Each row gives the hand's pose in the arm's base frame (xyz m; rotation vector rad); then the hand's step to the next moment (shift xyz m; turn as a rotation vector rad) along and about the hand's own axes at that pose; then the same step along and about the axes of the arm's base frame.
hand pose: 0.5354 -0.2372 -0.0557 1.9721 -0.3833 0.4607
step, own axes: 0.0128 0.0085 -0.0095 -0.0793 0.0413 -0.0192
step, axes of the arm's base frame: 0.0059 0.0042 0.0166 -0.0913 0.0051 0.0020
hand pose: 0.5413 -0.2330 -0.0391 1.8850 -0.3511 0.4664
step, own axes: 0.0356 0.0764 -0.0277 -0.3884 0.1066 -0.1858
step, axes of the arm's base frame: -0.0076 -0.0013 0.0884 -0.4175 0.1445 -0.0398
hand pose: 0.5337 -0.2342 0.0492 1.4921 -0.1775 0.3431
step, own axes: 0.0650 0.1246 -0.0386 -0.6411 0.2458 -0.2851
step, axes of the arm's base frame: 0.0162 0.0510 0.1356 -0.7101 0.2201 0.0017
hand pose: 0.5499 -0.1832 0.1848 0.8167 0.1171 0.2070
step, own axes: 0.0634 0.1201 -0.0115 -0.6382 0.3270 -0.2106
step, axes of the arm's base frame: 0.0430 0.1026 0.0787 -0.7049 0.2219 0.1119
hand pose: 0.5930 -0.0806 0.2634 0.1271 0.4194 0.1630
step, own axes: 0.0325 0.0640 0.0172 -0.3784 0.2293 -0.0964
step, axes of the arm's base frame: 0.0280 0.0671 0.0128 -0.4108 0.1637 0.0976
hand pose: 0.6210 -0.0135 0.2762 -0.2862 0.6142 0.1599
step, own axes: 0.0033 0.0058 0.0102 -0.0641 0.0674 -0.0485
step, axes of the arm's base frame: 0.0069 0.0089 0.0048 -0.0937 0.0448 -0.0147
